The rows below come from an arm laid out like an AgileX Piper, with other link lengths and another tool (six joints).
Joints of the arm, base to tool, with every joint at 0 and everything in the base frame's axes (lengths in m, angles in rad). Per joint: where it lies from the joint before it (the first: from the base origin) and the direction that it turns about. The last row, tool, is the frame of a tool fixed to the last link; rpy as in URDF.
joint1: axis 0 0 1 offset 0.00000 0.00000 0.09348
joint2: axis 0 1 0 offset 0.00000 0.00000 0.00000
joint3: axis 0 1 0 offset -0.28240 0.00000 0.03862
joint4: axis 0.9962 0 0.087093 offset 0.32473 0.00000 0.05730
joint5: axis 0 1 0 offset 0.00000 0.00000 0.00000
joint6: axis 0.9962 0 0.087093 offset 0.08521 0.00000 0.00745
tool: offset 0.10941 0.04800 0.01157 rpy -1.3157 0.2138 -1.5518
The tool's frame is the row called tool.
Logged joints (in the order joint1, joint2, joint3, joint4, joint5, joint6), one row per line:
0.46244, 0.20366, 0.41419, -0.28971, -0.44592, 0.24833
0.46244, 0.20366, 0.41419, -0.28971, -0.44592, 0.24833
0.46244, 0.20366, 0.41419, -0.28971, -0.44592, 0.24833
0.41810, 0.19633, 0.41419, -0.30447, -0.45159, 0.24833
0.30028, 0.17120, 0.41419, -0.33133, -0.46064, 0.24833
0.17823, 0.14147, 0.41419, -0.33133, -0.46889, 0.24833
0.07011, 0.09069, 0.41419, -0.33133, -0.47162, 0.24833
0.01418, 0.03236, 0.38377, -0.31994, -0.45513, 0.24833
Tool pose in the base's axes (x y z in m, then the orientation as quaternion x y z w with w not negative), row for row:
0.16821, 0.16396, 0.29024, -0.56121, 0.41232, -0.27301, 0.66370
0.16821, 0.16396, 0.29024, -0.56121, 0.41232, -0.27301, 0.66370
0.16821, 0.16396, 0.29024, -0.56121, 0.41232, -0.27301, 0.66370
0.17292, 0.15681, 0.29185, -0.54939, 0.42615, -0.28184, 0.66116
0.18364, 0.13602, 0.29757, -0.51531, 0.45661, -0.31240, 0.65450
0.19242, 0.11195, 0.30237, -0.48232, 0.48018, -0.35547, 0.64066
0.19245, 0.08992, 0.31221, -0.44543, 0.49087, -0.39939, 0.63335
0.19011, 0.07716, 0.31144, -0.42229, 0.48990, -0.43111, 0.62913
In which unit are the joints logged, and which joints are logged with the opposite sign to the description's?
The joints are logged in radians. Opposite sign: joint3, joint4, joint5, joint6.
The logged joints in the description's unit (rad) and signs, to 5 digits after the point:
0.46244, 0.20366, -0.41419, 0.28971, 0.44592, -0.24833
0.46244, 0.20366, -0.41419, 0.28971, 0.44592, -0.24833
0.46244, 0.20366, -0.41419, 0.28971, 0.44592, -0.24833
0.41810, 0.19633, -0.41419, 0.30447, 0.45159, -0.24833
0.30028, 0.17120, -0.41419, 0.33133, 0.46064, -0.24833
0.17823, 0.14147, -0.41419, 0.33133, 0.46889, -0.24833
0.07011, 0.09069, -0.41419, 0.33133, 0.47162, -0.24833
0.01418, 0.03236, -0.38377, 0.31994, 0.45513, -0.24833

